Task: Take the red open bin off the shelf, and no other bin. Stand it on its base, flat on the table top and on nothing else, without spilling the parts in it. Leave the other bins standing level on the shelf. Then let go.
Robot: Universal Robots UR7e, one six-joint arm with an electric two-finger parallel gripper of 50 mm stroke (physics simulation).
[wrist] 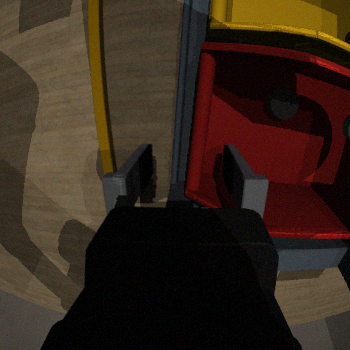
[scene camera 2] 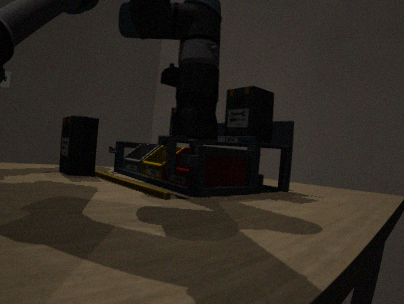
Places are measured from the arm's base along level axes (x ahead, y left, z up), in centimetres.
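Where they show: gripper, fingertip midpoint: point(wrist: 187, 158) point(scene camera 2: 183, 174).
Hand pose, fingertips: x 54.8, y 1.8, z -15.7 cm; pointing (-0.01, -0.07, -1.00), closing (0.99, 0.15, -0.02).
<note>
After its pixels a point has its place.
The red open bin point(scene camera 2: 225, 170) {y -0.1, x 62.7, z -14.5 cm} point(wrist: 240, 125) {y 4.4, x 58.5, z -17.9 cm} stands in the near end of the low shelf point(scene camera 2: 285, 172) {y -1.7, x 78.9, z -14.5 cm} point(wrist: 184, 100) {y 5.5, x 53.9, z -18.2 cm}. A dark round part point(wrist: 282, 104) {y 6.8, x 61.2, z -16.9 cm} lies in it, and another part shows at the right edge of the wrist view. My gripper point(scene camera 2: 182, 167) {y 1.8, x 54.8, z -15.7 cm} point(wrist: 187, 158) {y 1.8, x 54.8, z -15.7 cm} is open and empty, pointing down at the bin's front edge. In the wrist view the right finger is over the bin's inside and the left finger is outside its front wall, over the table side. The front wall lies between the two fingers in that view. Fingertip depth is hard to tell.
A yellow bin point(scene camera 2: 155, 167) {y 13.9, x 54.9, z -15.5 cm} point(wrist: 280, 12) {y 14.2, x 60.3, z -17.9 cm} stands right beside the red one, with a grey bin point(scene camera 2: 134, 164) {y 24.9, x 54.1, z -15.9 cm} beyond. A dark box point(scene camera 2: 250, 115) {y 1.0, x 69.1, z -3.1 cm} stands on the upper board. Another dark box point(scene camera 2: 79, 145) {y 20.4, x 38.9, z -12.1 cm} stands on the table. A yellow strip point(scene camera 2: 135, 186) {y 4.2, x 46.6, z -18.2 cm} point(wrist: 98, 90) {y 5.7, x 47.0, z -17.8 cm} runs before the shelf.
</note>
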